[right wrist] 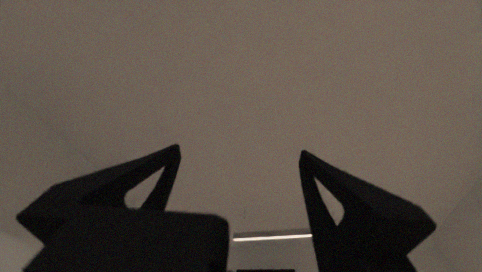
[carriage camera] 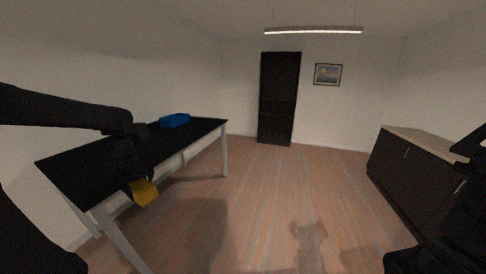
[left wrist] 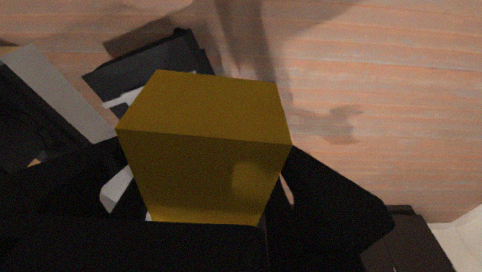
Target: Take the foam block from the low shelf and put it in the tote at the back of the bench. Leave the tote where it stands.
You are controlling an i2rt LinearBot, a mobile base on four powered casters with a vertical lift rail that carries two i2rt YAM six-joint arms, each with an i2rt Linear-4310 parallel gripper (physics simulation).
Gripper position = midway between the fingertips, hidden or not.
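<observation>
On the carriage camera you'd see my left gripper (carriage camera: 141, 194). The left wrist view has my left gripper as well (left wrist: 214, 129), along with a yellow foam block (left wrist: 209, 149). In the right wrist view there's my right gripper (right wrist: 239, 153), but the yellow foam block is out of frame in the right wrist view.
</observation>
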